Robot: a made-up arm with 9 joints. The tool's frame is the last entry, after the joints. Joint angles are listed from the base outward.
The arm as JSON. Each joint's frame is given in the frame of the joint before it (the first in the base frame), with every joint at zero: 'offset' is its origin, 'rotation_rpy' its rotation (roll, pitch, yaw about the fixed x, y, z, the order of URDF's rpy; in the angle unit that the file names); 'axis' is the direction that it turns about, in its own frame. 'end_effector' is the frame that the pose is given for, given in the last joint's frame.
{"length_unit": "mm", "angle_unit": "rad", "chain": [
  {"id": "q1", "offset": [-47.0, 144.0, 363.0], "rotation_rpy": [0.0, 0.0, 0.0], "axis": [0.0, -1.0, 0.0]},
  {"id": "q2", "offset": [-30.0, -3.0, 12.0], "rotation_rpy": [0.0, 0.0, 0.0], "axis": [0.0, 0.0, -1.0]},
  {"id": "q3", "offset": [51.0, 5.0, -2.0], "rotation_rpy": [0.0, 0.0, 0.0], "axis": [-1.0, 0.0, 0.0]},
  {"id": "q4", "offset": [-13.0, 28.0, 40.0], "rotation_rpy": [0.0, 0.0, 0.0], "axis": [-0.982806, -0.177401, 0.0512]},
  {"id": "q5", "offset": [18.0, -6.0, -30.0], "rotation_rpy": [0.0, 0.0, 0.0], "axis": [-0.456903, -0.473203, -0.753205]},
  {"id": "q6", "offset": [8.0, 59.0, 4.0], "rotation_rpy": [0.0, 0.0, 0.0], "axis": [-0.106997, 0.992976, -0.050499]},
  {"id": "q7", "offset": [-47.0, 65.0, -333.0], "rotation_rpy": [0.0, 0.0, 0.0], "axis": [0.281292, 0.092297, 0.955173]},
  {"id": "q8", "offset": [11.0, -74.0, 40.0], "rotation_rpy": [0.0, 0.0, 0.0], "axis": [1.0, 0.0, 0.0]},
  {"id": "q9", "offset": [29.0, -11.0, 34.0], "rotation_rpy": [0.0, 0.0, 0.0], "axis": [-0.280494, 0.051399, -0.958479]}
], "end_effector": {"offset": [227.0, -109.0, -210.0], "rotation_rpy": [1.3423, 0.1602, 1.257]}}
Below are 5 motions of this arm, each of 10 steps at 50 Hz.
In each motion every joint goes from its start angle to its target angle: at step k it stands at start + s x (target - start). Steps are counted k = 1, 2, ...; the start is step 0. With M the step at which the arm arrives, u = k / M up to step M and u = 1 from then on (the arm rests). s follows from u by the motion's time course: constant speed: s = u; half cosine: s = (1 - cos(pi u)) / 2; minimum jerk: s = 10 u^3 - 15 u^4 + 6 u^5.
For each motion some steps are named. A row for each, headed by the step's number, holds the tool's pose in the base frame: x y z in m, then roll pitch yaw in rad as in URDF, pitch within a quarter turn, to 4 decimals.
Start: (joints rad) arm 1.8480 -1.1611 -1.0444 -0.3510 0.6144 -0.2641 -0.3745 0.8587 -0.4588
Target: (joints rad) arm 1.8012 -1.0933 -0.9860 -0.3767 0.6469 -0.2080 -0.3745 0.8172 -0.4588
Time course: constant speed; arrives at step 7
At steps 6, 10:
6: 0.1364 0.6124 0.3985 -0.0181 -0.0943 3.0121
10: 0.1402 0.6104 0.4004 -0.0235 -0.1006 3.0004

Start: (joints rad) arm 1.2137 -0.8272 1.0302 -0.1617 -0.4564 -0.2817 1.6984 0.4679 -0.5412
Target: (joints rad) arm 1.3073 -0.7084 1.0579 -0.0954 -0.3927 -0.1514 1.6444 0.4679 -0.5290
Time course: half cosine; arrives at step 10
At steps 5, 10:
5: 0.3566 0.0857 -0.0216 2.5139 0.0802 -2.8238
10: 0.3861 0.0747 0.0159 2.4582 0.2194 -2.9290

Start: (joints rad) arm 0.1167 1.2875 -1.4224 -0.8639 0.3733 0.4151 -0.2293 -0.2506 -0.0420
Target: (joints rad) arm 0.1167 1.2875 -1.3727 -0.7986 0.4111 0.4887 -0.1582 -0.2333 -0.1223
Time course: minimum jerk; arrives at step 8
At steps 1, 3, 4, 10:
1: 0.3451 0.2809 0.5321 -2.9438 -1.0307 -1.0035
3: 0.3511 0.2807 0.5278 -2.9579 -1.0521 -0.9969
4: 0.3563 0.2806 0.5241 -2.9701 -1.0705 -0.9905
10: 0.3670 0.2810 0.5162 -2.9965 -1.1104 -0.9744

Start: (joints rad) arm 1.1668 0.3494 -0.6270 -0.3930 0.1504 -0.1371 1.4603 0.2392 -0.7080
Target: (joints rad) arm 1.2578 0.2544 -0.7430 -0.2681 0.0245 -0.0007 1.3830 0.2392 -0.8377
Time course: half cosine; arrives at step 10
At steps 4, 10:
4: -0.1402 0.6601 0.6107 0.3700 1.0995 -2.7224
10: -0.2080 0.6657 0.5065 0.7668 1.0674 -2.2418

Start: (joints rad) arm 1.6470 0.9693 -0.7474 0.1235 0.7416 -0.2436 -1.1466 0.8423 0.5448
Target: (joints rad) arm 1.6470 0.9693 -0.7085 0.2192 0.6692 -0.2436 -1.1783 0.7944 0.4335
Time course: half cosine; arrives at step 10
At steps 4, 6, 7, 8, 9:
4: 0.4348 0.0039 0.4136 -2.9172 0.4595 -2.1381
6: 0.4289 -0.0084 0.3962 -2.9533 0.4137 -2.1789
7: 0.4259 -0.0139 0.3885 -2.9688 0.3926 -2.1962
8: 0.4234 -0.0183 0.3824 -2.9808 0.3756 -2.2096
9: 0.4217 -0.0210 0.3786 -2.9883 0.3646 -2.2180

